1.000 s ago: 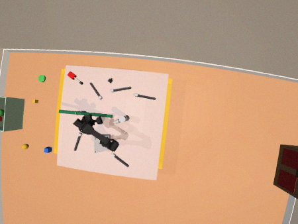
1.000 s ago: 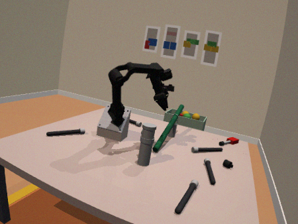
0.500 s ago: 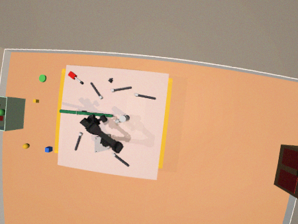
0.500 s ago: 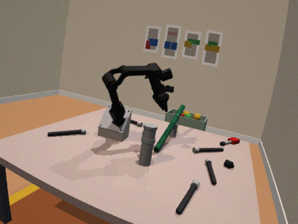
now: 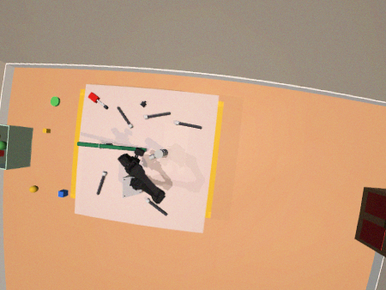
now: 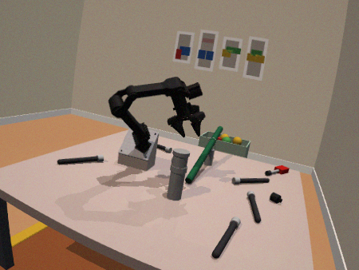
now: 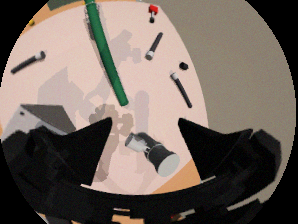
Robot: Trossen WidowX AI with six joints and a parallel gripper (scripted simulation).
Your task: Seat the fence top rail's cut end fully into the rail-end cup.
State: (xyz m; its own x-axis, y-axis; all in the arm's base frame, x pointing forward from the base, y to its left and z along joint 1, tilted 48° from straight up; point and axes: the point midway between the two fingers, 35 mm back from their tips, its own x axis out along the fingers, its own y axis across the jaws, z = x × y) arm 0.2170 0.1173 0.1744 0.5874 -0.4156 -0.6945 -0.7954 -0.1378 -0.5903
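Now: the pale cup 10 cm below my gripper tip, 9 cm to the right of it and 1 cm behind it. From my gripper tip the other things lie so: small grey post 38 cm to the left, 13 cm below, 3 cm behind; black cap 43 cm ahead, 21 cm below, 14 cm to the left.
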